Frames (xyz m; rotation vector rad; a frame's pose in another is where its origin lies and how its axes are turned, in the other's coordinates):
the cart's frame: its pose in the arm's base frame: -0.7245 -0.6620 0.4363 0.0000 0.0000 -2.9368
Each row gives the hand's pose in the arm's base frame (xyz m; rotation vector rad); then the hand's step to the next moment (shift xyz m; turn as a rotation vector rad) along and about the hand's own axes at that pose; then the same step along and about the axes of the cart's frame.
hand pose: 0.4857 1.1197 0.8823 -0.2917 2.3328 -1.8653
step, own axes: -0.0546 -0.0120 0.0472 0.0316 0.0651 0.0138
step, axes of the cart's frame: -0.0563 0.0467 0.0006 0.0324 0.0002 -0.0662
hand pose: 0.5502 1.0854 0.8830 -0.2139 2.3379 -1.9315
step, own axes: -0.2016 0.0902 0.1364 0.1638 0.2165 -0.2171
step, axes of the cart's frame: -0.1965 0.1231 -0.1167 0.1576 -0.2593 -0.1695
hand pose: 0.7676 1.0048 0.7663 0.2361 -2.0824 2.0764
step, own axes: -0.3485 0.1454 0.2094 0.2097 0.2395 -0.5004
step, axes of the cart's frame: -0.2470 0.2721 -0.2266 0.1426 -0.5466 -0.1806
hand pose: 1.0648 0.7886 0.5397 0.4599 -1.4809 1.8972
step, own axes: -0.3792 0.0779 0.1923 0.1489 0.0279 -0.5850
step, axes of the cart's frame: -0.1242 0.3353 -0.2429 -0.0721 -0.5925 -0.0943
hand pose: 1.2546 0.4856 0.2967 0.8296 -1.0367 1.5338
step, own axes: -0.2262 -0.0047 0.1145 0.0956 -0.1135 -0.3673
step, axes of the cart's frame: -0.0088 0.1966 -0.1599 -0.1724 -0.3552 -0.0324
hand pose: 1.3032 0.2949 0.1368 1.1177 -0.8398 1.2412
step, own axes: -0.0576 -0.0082 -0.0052 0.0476 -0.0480 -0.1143
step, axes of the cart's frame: 0.0043 0.0106 -0.0573 -0.0699 -0.1128 0.0044
